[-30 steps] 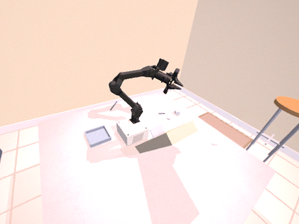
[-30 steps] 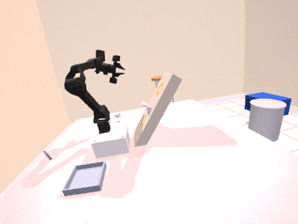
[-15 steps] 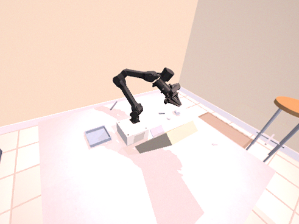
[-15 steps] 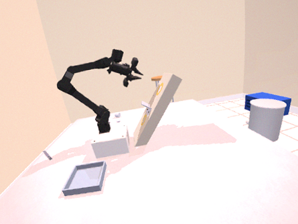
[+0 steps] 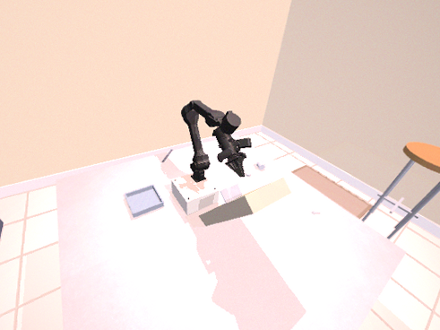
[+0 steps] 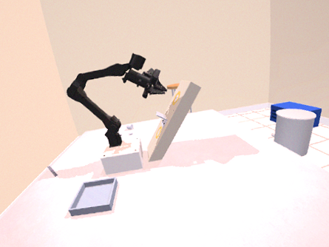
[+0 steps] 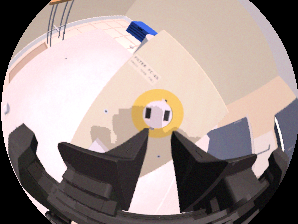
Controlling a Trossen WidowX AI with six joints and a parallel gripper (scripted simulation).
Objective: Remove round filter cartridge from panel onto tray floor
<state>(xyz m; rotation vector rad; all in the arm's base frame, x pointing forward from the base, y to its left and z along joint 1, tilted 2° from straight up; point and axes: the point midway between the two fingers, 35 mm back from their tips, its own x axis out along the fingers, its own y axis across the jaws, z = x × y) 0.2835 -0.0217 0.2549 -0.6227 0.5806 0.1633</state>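
Now: gripper tip 60 mm short of the round filter cartridge, 10 mm to the left of it and 50 mm above it. Also, from my gripper tip: grey tray: 380 mm behind, 270 mm to the right, 320 mm below.
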